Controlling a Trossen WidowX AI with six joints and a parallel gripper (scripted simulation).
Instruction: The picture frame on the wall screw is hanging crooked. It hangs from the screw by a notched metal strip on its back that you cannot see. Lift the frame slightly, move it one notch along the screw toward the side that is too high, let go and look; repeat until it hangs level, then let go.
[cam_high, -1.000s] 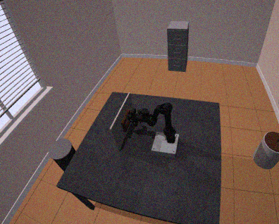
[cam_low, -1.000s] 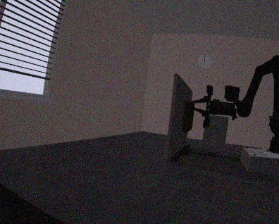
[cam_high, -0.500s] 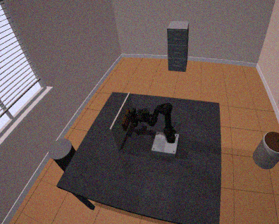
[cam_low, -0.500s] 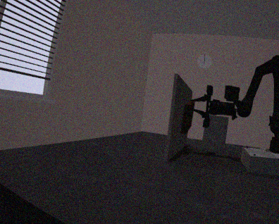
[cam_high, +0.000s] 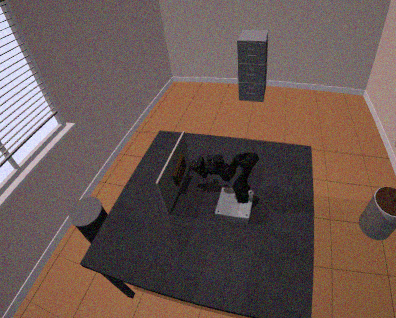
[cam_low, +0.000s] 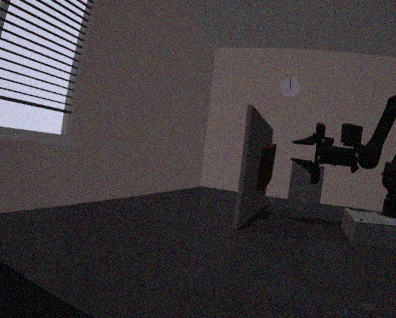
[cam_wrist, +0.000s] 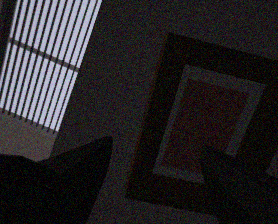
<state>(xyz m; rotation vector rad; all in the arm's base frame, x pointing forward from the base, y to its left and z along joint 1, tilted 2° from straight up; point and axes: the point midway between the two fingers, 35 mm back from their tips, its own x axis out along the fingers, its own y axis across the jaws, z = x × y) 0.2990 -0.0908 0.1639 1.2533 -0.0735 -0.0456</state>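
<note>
Now: the picture frame 80 mm ahead of my gripper tip, 10 mm to the right of it and 60 mm below it. The rest, counted from my gripper tip: upright wall panel: 90 mm ahead, 70 mm below.
</note>
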